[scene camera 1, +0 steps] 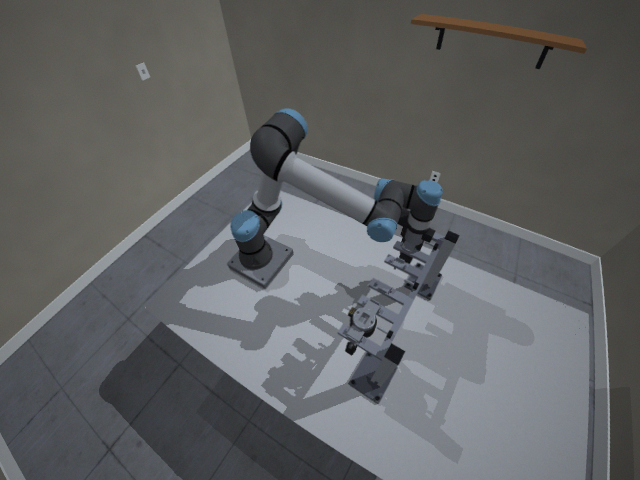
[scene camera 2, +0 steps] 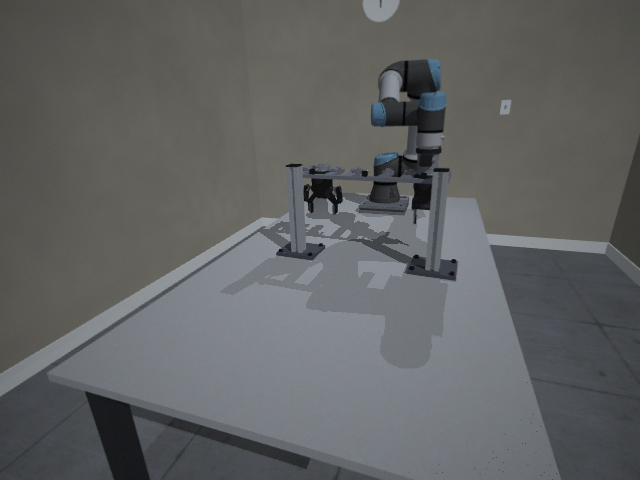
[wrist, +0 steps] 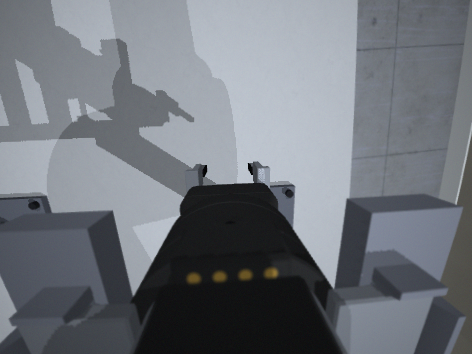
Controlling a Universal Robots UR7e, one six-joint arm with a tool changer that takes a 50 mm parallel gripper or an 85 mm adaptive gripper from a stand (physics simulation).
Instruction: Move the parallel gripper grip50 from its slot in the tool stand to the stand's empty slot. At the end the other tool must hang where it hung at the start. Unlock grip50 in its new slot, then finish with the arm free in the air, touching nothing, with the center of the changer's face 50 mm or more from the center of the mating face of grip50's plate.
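Frame: origin at the arm's base, x ahead, y up, z right, level; metres.
Where they show: arm's base, origin of the base link: [scene camera 1: 256, 255] [scene camera 2: 384, 199].
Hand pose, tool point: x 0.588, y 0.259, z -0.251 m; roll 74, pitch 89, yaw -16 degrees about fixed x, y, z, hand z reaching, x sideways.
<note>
Things, the pixels of their top centre, and the offset from my tool point. "spot": a spot on its surface instead. Level surfaces: height alone.
- parallel gripper grip50, surface spot: [scene camera 2: 415, 217] spot: dz +0.028, dx -0.022, dy -0.171 m
- tool, middle of its top: [scene camera 1: 363, 317] [scene camera 2: 322, 164] dz +0.359, dx -0.010, dy +0.000 m
- stand's post, surface spot: [scene camera 2: 437, 222] spot: dz -0.052, dx +0.127, dy -0.136 m
- bolted foot, surface spot: [scene camera 2: 431, 268] spot: dz -0.047, dx +0.128, dy -0.284 m
- white table, its level: dy -0.300 m
The parallel gripper grip50 [scene camera 2: 415, 217] [wrist: 227, 169] is on the arm's changer, pointing down, its fingers apart with nothing between them. It is at the stand's far-end slot. In the wrist view its black body lies between two grey stand forks [wrist: 407, 240] [wrist: 50, 255], and its light plate wings [wrist: 382, 312] lie by the forks' small raised tabs. Whether the plate's weight rests on the forks I cannot tell. The arm mostly hides it in scene camera 1. The tool stand [scene camera 1: 439, 260] [scene camera 2: 295, 217] has an empty middle slot. The other tool [scene camera 1: 364, 320] [scene camera 2: 322, 191] hangs in the opposite end slot.
The stand's post [scene camera 2: 437, 222] rises beside grip50, with a bolted foot [scene camera 2: 431, 268] under it. The arm's base plate [scene camera 1: 261, 268] [scene camera 2: 383, 208] stands across from the stand on the white table [scene camera 2: 289, 372]. A wooden wall shelf [scene camera 1: 498, 32] is high above.
</note>
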